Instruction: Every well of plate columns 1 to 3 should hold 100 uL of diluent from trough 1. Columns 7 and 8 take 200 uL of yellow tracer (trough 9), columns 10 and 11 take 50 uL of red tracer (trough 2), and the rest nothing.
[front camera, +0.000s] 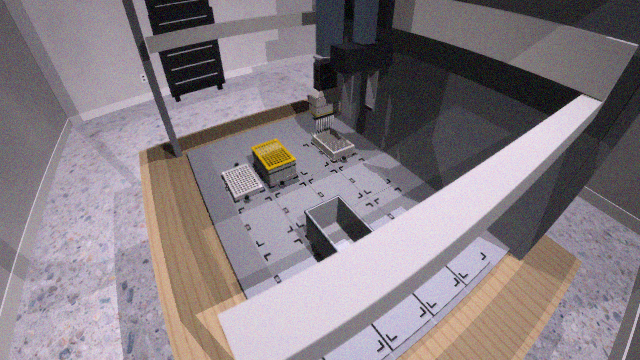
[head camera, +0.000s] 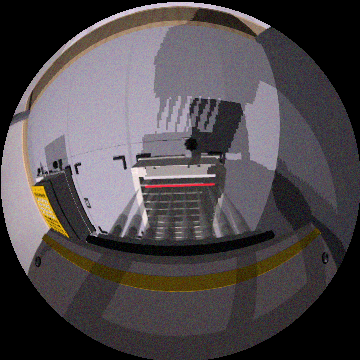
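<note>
The pipetting head (front camera: 321, 105) carries a row of thin tips (front camera: 324, 123) (head camera: 175, 215) low over the back end of the trough rack (front camera: 344, 153) (head camera: 136, 172). In the head view trough 1 (head camera: 180, 176) shows as a whitish strip and trough 2 (head camera: 180, 185) as a red strip beside it. The tips and head edge cover the nearer troughs; yellow tracer does not show, and whether the tip ends touch liquid is unclear. The white well plate (front camera: 242, 180) lies at the deck's left; its well contents are too small to tell. The parked plate gripper (front camera: 358, 117) hangs beside the head, its paddles apart and empty.
A yellow tip rack (front camera: 273, 154) (head camera: 50, 212) stands between the plate and the trough rack. An open grey bin (front camera: 320, 235) stands nearer the front. A broad white beam (front camera: 400, 215) crosses the front view and hides part of the deck.
</note>
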